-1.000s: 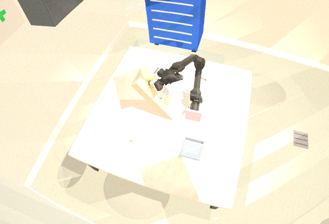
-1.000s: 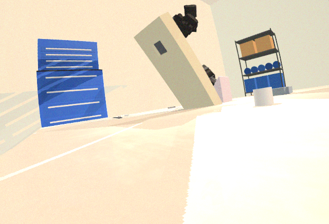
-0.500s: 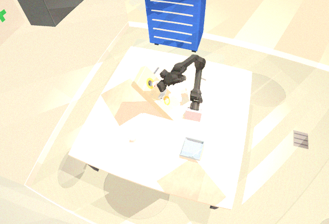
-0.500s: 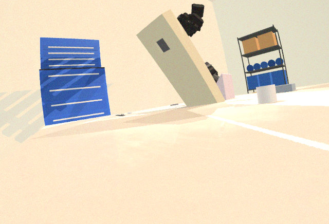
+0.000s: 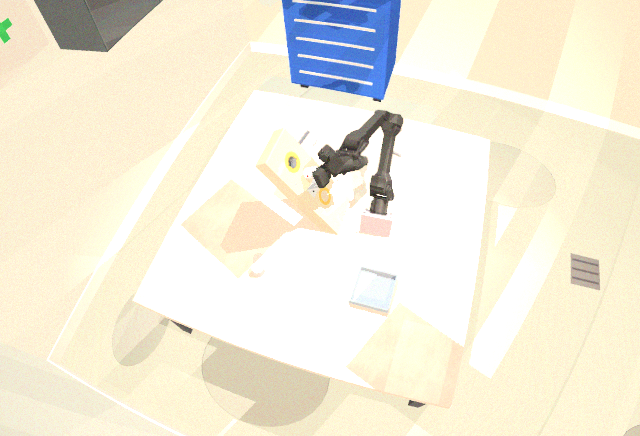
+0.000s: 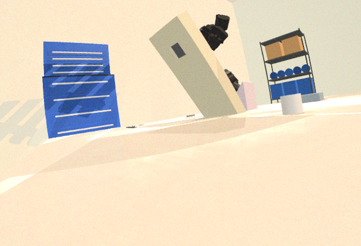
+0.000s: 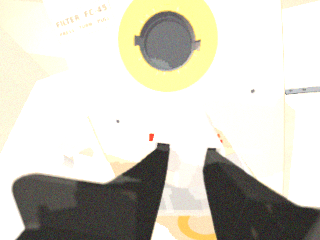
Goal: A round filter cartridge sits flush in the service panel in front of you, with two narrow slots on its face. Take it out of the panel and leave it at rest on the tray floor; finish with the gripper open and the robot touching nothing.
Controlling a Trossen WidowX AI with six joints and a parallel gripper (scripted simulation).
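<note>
My gripper tip is 10 mm short of the round white filter cartridge and 10 mm above it. From my gripper tip the other things lie so: pale blue tray: 300 mm to the left, 300 mm behind, 250 mm below.
</note>
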